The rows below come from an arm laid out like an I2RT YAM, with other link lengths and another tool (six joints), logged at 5 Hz.
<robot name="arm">
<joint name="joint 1" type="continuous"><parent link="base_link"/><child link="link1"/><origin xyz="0 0 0.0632" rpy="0 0 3.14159"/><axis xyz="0 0 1"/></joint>
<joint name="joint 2" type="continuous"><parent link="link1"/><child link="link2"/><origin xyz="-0.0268 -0.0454 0.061" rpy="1.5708 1.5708 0"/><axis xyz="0 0 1"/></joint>
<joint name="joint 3" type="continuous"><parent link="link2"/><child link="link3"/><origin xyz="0 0.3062 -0.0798" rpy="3.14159 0 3.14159"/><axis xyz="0 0 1"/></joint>
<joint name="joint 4" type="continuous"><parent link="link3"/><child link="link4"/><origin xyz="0.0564 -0.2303 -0.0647"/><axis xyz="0 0 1"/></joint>
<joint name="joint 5" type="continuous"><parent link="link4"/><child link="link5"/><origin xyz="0.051 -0.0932 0.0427" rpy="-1.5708 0 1.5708"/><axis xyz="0 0 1"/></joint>
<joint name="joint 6" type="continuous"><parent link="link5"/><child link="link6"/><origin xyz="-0.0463 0 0.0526" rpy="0 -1.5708 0"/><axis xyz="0 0 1"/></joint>
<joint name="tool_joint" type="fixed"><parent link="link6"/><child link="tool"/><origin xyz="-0.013 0.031 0.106" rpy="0 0.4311 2.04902"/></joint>
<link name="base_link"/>
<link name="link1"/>
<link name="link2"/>
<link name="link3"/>
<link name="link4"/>
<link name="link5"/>
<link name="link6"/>
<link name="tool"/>
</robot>
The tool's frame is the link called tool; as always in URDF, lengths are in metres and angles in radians. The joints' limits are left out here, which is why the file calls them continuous.
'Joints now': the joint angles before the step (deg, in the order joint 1, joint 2, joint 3, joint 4, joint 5, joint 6). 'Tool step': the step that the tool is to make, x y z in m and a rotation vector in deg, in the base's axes. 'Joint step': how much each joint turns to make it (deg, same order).
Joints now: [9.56 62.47 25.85 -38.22 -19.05 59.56]
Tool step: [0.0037 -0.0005 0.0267 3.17 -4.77 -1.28]
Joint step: [-2.18 -5.89 2.05 -2.79 -2.59 -0.12]
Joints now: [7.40 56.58 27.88 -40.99 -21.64 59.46]
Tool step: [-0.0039 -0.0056 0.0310 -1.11 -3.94 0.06]
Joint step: [-0.99 -5.61 4.95 -7.39 1.07 -1.68]
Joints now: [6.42 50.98 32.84 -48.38 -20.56 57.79]
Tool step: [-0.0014 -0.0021 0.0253 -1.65 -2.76 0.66]
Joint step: [0.55 -2.43 4.88 -5.09 1.73 -0.98]
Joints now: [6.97 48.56 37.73 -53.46 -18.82 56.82]
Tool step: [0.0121 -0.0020 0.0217 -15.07 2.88 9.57]
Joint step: [6.33 9.68 13.04 -10.79 12.06 -8.60]
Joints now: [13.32 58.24 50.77 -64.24 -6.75 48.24]
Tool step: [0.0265 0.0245 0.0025 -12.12 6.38 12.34]
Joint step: [8.91 15.17 12.05 -6.91 8.52 -5.57]
